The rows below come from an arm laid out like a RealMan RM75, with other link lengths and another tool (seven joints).
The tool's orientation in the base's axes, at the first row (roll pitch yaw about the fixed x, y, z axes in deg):
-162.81 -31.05 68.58
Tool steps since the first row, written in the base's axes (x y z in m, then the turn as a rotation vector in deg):
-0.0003 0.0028 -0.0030 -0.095 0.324 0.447
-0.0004 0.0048 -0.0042 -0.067 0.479 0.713
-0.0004 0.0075 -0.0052 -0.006 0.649 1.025
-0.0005 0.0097 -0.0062 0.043 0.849 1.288
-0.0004 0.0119 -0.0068 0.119 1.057 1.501
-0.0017 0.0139 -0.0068 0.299 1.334 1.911
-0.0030 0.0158 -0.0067 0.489 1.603 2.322
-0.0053 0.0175 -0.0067 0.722 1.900 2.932
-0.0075 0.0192 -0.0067 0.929 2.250 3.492
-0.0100 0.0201 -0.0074 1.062 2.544 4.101
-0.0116 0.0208 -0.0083 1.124 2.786 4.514
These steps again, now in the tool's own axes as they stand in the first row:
0.0006 -0.0001 0.0041 0.459 -0.270 -0.173
0.0015 -0.0003 0.0062 0.729 -0.343 -0.306
0.0032 -0.0006 0.0085 1.044 -0.400 -0.471
0.0044 -0.0009 0.0106 1.355 -0.461 -0.577
0.0059 -0.0011 0.0123 1.654 -0.486 -0.641
0.0070 -0.0028 0.0136 2.143 -0.477 -0.837
0.0082 -0.0044 0.0147 2.629 -0.458 -1.039
0.0088 -0.0069 0.0159 3.254 -0.453 -1.392
0.0095 -0.0094 0.0171 3.886 -0.472 -1.671
0.0091 -0.0117 0.0184 4.476 -0.561 -2.016
0.0087 -0.0132 0.0197 4.902 -0.657 -2.223

